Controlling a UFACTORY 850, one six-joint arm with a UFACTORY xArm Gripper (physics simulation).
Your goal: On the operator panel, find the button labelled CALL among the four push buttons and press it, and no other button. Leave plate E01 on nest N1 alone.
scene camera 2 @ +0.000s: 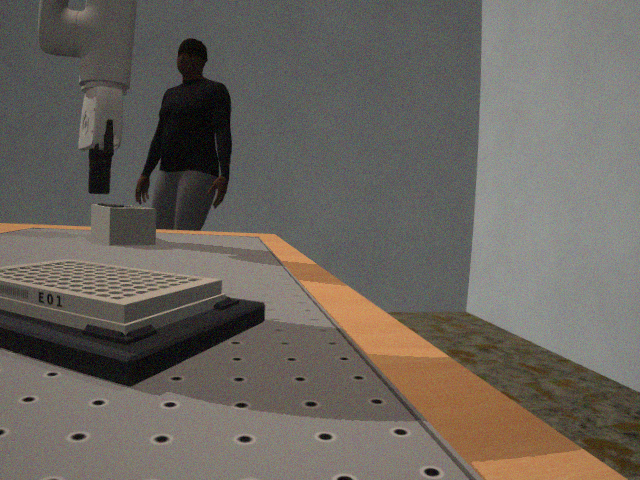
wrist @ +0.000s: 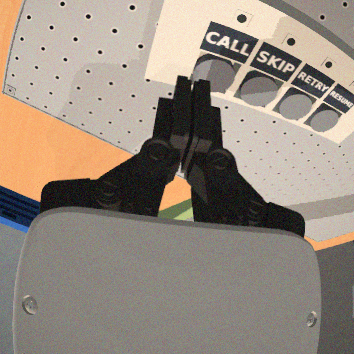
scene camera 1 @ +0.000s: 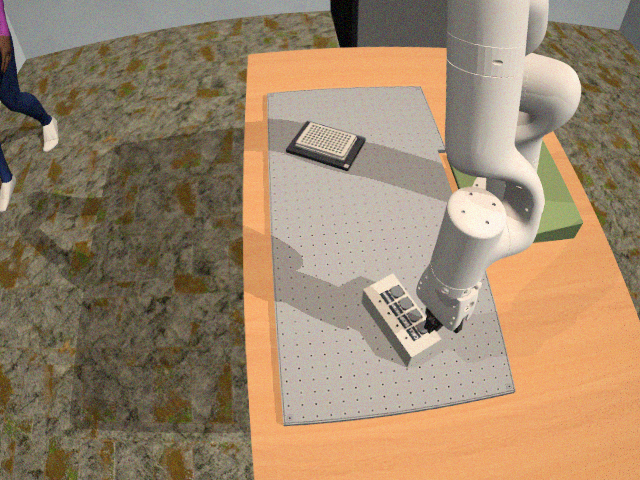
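The cream operator panel (scene camera 1: 385, 315) (scene camera 2: 131, 227) (wrist: 172, 55) stands on the grey board, with four round grey buttons in a row. In the wrist view the CALL button (wrist: 218, 71) is at the end of the row, beside the SKIP button (wrist: 258, 91), the RETRY button (wrist: 296, 106) and the RESUME button (wrist: 326, 120). My gripper (scene camera 1: 430, 326) (scene camera 2: 98, 192) (wrist: 187, 97) is shut and empty. Its fingertips are a little above the panel at the CALL end, with a gap in scene camera 2. Plate E01 (scene camera 1: 326, 140) (scene camera 2: 93, 281) lies flat on the dark nest N1 (scene camera 1: 294, 150) (scene camera 2: 196, 330).
The grey perforated board (scene camera 1: 330, 222) (scene camera 2: 201, 439) lies on the wooden table (scene camera 1: 558, 310) (scene camera 2: 413, 382). A green block (scene camera 1: 560, 206) is beside the arm's base. A person (scene camera 2: 191, 118) stands behind the table in scene camera 2, and part of a person (scene camera 1: 23, 100) shows at the left in scene camera 1.
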